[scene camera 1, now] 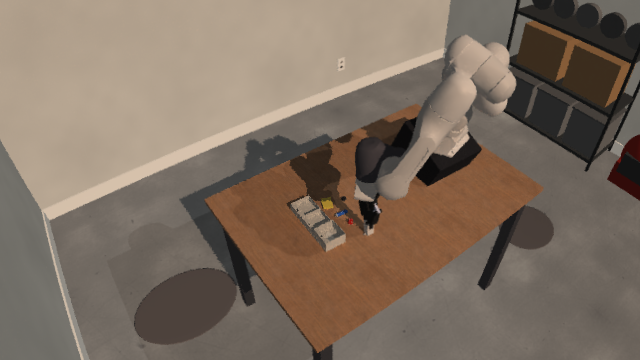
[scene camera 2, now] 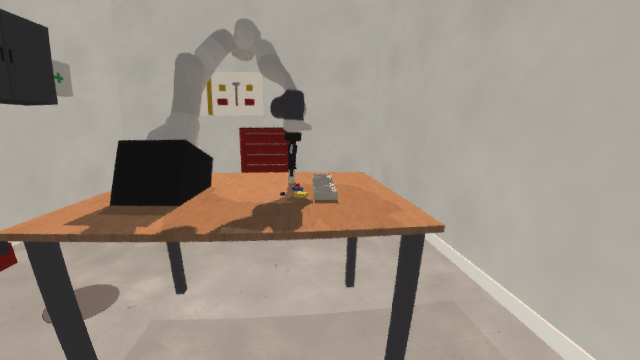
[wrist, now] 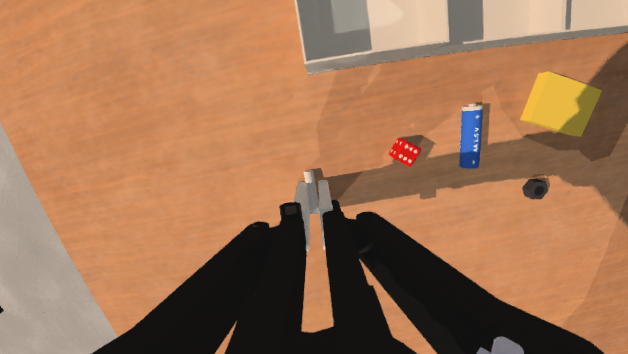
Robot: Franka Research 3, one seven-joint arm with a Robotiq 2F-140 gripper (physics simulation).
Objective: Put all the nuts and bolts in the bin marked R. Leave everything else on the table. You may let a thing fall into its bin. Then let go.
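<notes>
A silver bolt [wrist: 309, 176] lies lengthwise between the pale fingertips, its shaft end sticking out past them. My gripper [scene camera 1: 368, 230] [scene camera 2: 291, 180] [wrist: 313, 196] is shut on the bolt, low at the table top. A dark hex nut [scene camera 1: 343, 198] [scene camera 2: 282, 193] [wrist: 535, 189] lies on the table at the right in the wrist view. The grey bin block [scene camera 1: 336, 243] [scene camera 2: 325, 193] [wrist: 380, 58] has three compartments in a row. I cannot read an R mark on any of them.
A red die [scene camera 1: 350, 221] [wrist: 405, 152], a blue AA battery [scene camera 1: 341, 213] [wrist: 471, 137] and a yellow block [scene camera 1: 327, 203] [scene camera 2: 300, 194] [wrist: 561, 104] lie between the gripper and the bins or near them. The black robot base [scene camera 1: 440, 167] [scene camera 2: 150, 172] stands on the table.
</notes>
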